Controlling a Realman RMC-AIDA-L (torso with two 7-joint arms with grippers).
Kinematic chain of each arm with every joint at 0, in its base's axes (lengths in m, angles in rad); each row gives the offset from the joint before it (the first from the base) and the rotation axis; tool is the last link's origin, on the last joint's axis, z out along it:
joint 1: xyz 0 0 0.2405 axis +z
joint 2: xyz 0 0 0 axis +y
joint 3: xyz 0 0 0.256 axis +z
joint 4: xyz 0 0 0 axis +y
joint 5: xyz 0 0 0.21 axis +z
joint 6: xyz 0 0 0 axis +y
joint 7: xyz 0 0 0.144 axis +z
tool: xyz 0 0 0
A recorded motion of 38 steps. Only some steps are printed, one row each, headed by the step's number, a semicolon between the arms.
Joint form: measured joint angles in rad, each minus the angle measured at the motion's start. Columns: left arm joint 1, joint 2, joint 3, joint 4, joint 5, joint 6, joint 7; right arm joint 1, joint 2, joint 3, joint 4, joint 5, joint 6, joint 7.
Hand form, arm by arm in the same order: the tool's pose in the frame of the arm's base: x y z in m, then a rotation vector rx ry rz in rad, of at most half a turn. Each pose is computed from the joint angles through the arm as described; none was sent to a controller.
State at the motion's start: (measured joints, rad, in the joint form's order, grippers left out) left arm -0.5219 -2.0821 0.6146 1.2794 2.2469 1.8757 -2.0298; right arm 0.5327 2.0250 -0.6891 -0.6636 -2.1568 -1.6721 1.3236
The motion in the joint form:
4: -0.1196 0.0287 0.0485 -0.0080 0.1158 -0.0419 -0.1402; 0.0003 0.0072 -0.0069 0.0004 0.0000 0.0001 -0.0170
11: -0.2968 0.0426 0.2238 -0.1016 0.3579 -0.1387 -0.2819; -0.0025 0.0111 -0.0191 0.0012 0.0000 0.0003 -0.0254
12: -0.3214 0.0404 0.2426 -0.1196 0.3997 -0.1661 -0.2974; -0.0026 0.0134 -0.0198 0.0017 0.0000 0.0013 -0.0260
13: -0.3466 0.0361 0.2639 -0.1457 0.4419 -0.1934 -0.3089; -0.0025 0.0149 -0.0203 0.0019 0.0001 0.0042 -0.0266
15: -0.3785 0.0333 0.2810 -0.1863 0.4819 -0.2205 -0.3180; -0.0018 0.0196 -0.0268 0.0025 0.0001 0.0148 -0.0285
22: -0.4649 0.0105 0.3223 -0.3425 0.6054 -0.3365 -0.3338; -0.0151 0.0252 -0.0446 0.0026 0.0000 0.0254 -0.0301
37: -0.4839 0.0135 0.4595 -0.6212 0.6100 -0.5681 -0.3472; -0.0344 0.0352 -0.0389 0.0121 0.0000 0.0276 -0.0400
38: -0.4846 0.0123 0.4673 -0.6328 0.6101 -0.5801 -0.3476; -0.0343 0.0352 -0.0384 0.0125 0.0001 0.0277 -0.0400
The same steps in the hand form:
4: -0.2063 0.3544 0.0957 -2.6742 -1.0210 -0.1965; 0.2761 0.3123 0.0075 -2.9216 0.4927 0.5185
11: -0.1739 0.3933 0.0683 -2.6452 -1.0100 0.2045; 0.2759 0.3103 0.0044 -2.9346 0.4816 0.5138
12: -0.1708 0.3995 0.0645 -2.6212 -0.9972 0.2557; 0.2755 0.3100 0.0033 -2.9355 0.4820 0.5157
13: -0.1680 0.4050 0.0584 -2.6045 -0.9818 0.3120; 0.2754 0.3102 0.0027 -2.9343 0.4819 0.5152
15: -0.1648 0.4107 0.0513 -2.5947 -0.9676 0.3671; 0.2749 0.3106 -0.0001 -2.9344 0.4790 0.5086
22: -0.1630 0.4240 0.0216 -2.5625 -0.9196 0.5289; 0.2781 0.3064 -0.0044 -2.9401 0.4918 0.4935
37: -0.1980 0.4223 -0.0252 -2.5439 -0.8978 0.6869; 0.2826 0.2992 -0.0092 -2.9329 0.5215 0.5105
38: -0.1995 0.4219 -0.0276 -2.5430 -0.8932 0.6941; 0.2826 0.2992 -0.0092 -2.9324 0.5220 0.5112

